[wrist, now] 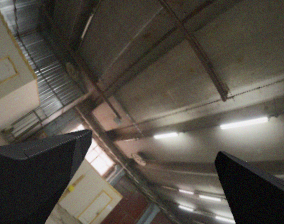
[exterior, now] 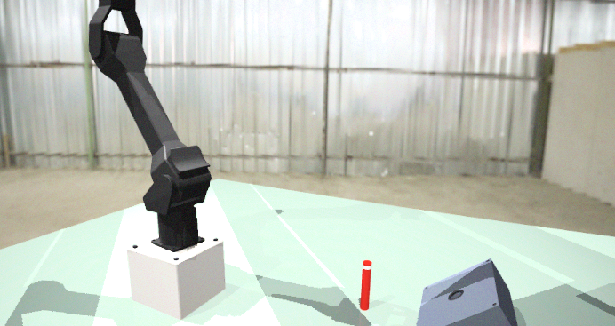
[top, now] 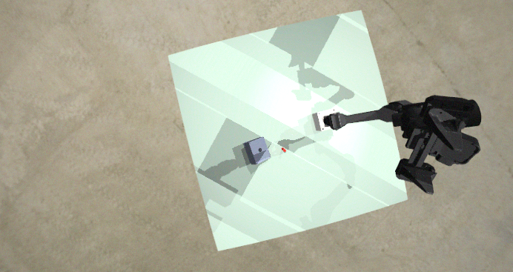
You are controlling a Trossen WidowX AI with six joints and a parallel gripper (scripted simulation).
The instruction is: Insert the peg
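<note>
My gripper tip is now 750 mm above the red round peg, 130 mm short of it and 40 mm to the right of it. Round my gripper tip: sloped panel (750 mm below, 290 mm ahead, 30 mm to the left).
</note>
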